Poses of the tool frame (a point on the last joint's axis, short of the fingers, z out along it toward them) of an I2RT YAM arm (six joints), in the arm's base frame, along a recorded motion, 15 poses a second.
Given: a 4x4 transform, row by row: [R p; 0 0 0 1], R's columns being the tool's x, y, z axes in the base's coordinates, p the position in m. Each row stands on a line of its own.
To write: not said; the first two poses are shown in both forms.
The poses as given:
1:
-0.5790 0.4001 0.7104 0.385
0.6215 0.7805 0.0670 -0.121
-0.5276 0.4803 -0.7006 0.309
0 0 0 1
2:
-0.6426 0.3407 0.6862 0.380
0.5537 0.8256 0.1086 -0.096
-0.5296 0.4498 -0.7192 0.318
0 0 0 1
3:
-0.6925 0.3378 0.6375 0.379
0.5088 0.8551 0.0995 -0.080
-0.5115 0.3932 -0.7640 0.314
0 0 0 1
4:
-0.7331 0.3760 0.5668 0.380
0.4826 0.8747 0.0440 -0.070
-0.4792 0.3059 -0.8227 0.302
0 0 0 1
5:
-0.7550 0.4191 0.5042 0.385
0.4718 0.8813 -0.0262 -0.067
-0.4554 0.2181 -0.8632 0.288
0 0 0 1
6:
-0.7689 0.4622 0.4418 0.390
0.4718 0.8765 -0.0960 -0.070
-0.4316 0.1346 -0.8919 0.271
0 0 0 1
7:
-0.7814 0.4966 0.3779 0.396
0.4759 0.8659 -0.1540 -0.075
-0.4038 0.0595 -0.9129 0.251
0 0 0 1
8:
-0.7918 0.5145 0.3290 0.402
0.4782 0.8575 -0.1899 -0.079
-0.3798 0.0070 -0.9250 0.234
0 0 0 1
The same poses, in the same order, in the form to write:
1: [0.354 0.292 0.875 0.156 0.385 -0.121 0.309]
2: [0.341 0.250 0.893 0.156 0.380 -0.096 0.318]
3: [0.316 0.233 0.910 0.135 0.379 -0.080 0.314]
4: [0.282 0.232 0.926 0.094 0.380 -0.070 0.302]
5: [0.256 0.238 0.935 0.051 0.385 -0.067 0.288]
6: [0.232 0.248 0.940 0.010 0.390 -0.070 0.271]
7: [0.207 0.258 0.943 -0.025 0.396 -0.075 0.251]
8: [0.187 0.263 0.945 -0.048 0.402 -0.079 0.234]
